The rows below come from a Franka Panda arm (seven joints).
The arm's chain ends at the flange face. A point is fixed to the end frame.
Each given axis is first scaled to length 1.
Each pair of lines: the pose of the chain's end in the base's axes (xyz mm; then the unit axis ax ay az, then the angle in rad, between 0 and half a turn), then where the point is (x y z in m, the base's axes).
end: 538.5 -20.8 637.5 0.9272 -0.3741 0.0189 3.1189
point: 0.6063 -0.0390 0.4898
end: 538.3 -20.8 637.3 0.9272 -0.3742 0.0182 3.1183
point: 0.6059 -0.0390 0.4895
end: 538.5 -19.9 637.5 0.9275 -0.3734 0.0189 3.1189
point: 0.6064 -0.0380 0.4898
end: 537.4 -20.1 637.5 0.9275 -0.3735 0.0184 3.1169
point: 0.6050 -0.0384 0.4897
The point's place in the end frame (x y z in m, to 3 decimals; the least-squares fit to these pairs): 0.055 -0.035 0.150
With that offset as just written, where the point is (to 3 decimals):
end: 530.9 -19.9 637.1 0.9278 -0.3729 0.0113 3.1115
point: 0.596 -0.038 0.488
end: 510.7 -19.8 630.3 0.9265 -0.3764 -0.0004 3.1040
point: 0.572 -0.038 0.480
